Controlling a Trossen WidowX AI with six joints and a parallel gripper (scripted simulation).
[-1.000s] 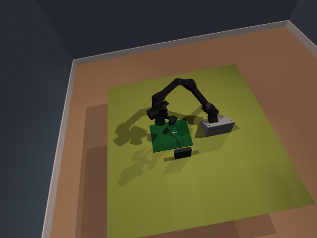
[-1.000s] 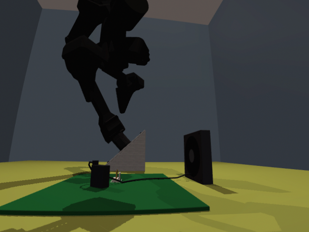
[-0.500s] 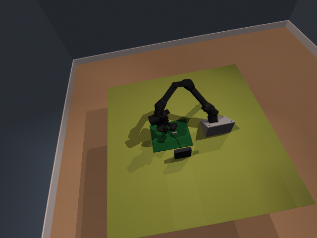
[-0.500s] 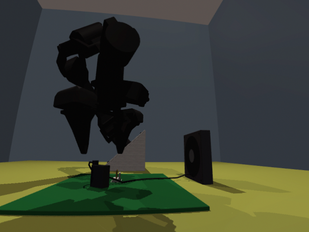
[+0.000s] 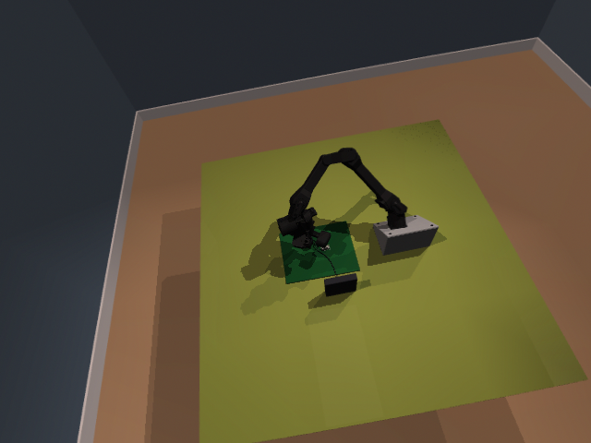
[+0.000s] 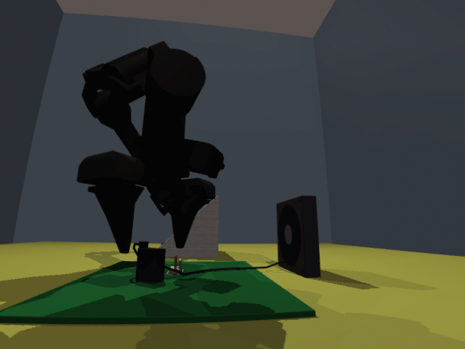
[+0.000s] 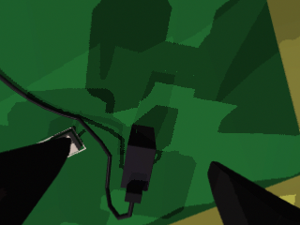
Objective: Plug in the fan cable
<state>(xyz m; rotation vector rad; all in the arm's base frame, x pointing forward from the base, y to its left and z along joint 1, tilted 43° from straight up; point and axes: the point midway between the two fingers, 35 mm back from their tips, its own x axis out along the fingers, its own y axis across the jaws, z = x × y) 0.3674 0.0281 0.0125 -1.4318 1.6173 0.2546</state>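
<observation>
Right now the black plug is 2 cm below my gripper tip and 1 cm to the right of it. Round my gripper tip: black fan 20 cm to the left, 11 cm behind, 2 cm above; green board 5 cm below, 4 cm behind, 2 cm to the left; white four-pin header 7 cm behind, 4 cm below, 1 cm to the left.
</observation>
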